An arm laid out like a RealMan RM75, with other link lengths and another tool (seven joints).
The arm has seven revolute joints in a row. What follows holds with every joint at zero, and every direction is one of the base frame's.
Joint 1 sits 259.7 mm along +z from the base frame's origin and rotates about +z.
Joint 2 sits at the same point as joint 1 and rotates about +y.
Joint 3 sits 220.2 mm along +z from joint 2 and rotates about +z.
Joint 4 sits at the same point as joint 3 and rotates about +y.
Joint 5 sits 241.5 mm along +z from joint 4 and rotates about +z.
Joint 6 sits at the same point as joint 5 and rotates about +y.
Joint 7 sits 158.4 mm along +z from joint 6 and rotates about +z.
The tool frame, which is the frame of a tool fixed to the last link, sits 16 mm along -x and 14 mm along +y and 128 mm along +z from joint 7; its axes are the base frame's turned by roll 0, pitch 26 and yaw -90.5 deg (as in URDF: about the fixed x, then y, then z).
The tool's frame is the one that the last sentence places.
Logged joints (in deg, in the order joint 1, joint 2, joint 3, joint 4, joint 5, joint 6, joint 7), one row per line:
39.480 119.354 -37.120 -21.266 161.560 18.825 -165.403
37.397 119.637 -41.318 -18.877 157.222 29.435 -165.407
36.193 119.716 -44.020 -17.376 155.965 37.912 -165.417
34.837 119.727 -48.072 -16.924 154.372 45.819 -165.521
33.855 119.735 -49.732 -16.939 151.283 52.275 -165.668
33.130 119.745 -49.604 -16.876 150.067 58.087 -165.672
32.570 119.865 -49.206 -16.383 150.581 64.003 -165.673
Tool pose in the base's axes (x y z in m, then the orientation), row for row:
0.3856 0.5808 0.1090 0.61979 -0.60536 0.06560 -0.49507
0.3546 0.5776 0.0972 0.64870 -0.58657 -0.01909 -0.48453
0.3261 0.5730 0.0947 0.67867 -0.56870 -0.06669 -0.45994
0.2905 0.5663 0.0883 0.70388 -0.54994 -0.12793 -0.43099
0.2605 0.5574 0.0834 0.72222 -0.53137 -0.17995 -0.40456
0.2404 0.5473 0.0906 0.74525 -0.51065 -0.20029 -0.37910
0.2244 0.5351 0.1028 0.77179 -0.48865 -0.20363 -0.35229
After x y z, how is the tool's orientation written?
As a quaternion, w x y z.
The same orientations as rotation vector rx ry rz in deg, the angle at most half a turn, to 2 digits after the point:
-79.76 8.64 -65.23
-76.39 -2.49 -63.10
-73.19 -8.58 -59.19
-70.08 -16.30 -54.92
-67.24 -22.77 -51.19
-64.05 -25.12 -47.55
-60.69 -25.29 -43.75

